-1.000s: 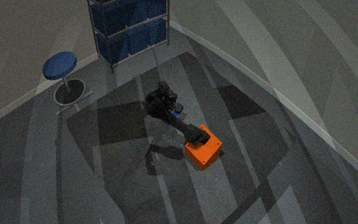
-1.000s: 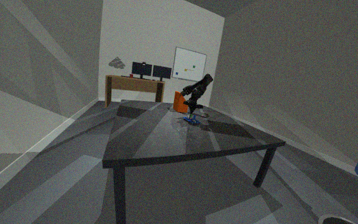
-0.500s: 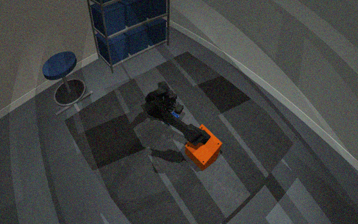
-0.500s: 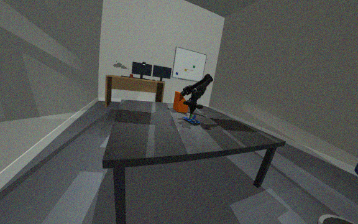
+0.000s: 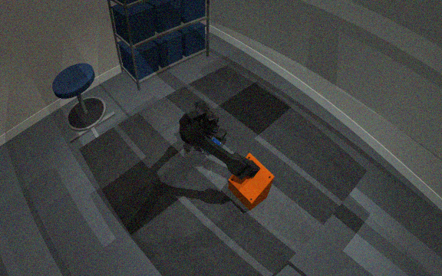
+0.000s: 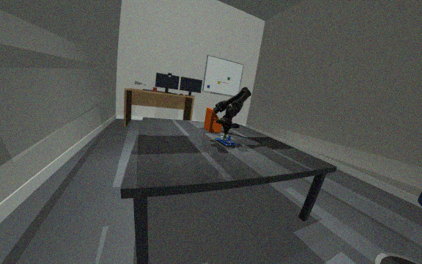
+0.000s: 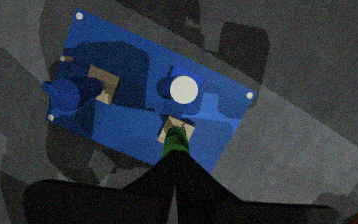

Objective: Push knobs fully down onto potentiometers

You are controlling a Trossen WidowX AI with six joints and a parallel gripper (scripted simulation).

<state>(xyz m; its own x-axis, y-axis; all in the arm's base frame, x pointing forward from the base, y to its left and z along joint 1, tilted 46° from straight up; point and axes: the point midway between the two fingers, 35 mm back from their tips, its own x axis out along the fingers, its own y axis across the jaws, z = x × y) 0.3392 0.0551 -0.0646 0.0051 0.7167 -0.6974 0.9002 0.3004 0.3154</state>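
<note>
Right now my gripper tip is 20 mm above the green knob. From my gripper tip the other things lie so: blue knob 70 mm ahead, 10 mm below.
</note>
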